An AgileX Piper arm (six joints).
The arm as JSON. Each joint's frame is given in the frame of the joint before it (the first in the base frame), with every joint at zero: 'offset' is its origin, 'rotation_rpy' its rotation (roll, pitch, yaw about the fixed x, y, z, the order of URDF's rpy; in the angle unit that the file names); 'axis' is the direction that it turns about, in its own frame. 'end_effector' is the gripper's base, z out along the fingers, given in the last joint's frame.
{
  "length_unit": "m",
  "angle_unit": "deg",
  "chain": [
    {
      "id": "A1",
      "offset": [
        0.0,
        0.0,
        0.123
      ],
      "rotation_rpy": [
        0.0,
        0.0,
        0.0
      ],
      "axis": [
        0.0,
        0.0,
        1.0
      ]
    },
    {
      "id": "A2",
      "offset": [
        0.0,
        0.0,
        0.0
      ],
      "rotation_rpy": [
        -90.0,
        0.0,
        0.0
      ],
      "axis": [
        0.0,
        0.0,
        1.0
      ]
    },
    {
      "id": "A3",
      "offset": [
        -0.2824,
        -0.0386,
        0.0
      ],
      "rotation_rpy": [
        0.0,
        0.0,
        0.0
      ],
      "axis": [
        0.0,
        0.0,
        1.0
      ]
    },
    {
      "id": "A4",
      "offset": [
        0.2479,
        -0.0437,
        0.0
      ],
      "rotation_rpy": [
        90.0,
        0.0,
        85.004
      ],
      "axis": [
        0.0,
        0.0,
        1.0
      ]
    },
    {
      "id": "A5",
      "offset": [
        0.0,
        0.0,
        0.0
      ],
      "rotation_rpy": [
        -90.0,
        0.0,
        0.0
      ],
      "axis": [
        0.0,
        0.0,
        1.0
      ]
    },
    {
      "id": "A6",
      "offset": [
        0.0,
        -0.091,
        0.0
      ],
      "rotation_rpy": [
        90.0,
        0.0,
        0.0
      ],
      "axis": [
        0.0,
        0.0,
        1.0
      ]
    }
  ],
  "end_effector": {
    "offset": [
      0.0,
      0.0,
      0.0
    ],
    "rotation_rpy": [
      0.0,
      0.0,
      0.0
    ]
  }
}
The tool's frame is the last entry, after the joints.
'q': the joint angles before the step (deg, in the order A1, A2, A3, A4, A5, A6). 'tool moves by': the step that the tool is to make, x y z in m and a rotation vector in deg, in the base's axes. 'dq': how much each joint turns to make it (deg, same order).
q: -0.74 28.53 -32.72 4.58 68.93 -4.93
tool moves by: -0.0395 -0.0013 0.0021 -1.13 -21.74 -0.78
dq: -0.01 -18.33 3.50 -1.03 -6.94 0.00
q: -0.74 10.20 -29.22 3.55 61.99 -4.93
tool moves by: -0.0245 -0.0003 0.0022 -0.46 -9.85 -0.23
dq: 0.02 -9.22 0.00 -0.42 -0.63 0.02
